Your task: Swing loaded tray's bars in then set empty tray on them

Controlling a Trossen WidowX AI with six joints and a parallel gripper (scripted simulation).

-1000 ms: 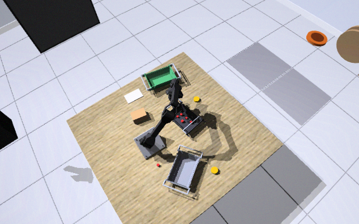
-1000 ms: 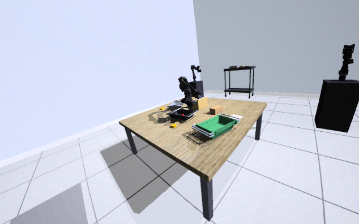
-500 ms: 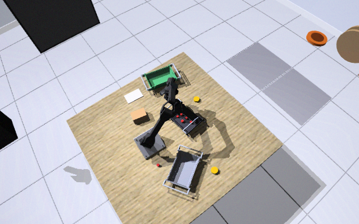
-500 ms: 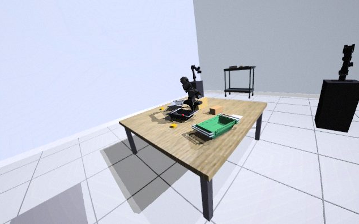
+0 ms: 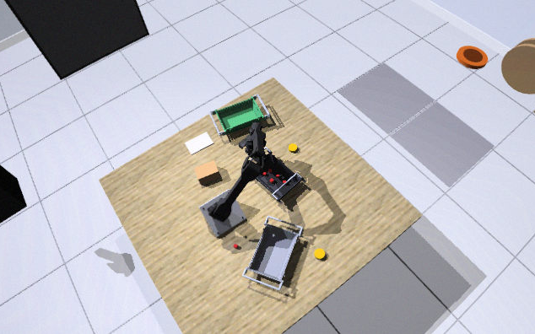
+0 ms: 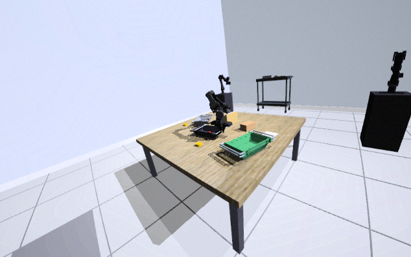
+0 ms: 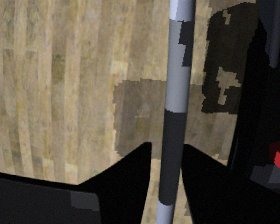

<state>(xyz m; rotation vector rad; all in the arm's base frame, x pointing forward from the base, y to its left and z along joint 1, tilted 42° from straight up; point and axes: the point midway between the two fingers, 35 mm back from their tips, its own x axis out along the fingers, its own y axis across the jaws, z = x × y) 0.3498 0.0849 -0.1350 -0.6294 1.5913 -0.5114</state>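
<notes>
Right now the grey tray is 25 cm behind my gripper tip, 49 cm to the right of it and 1 cm above it. Also, from my gripper tip: tan box (25 cm behind, 11 cm to the left, 1 cm below); small red cube (37 cm behind, 34 cm to the right, 3 cm below); white card (18 cm behind, 33 cm to the left, 3 cm below).
</notes>
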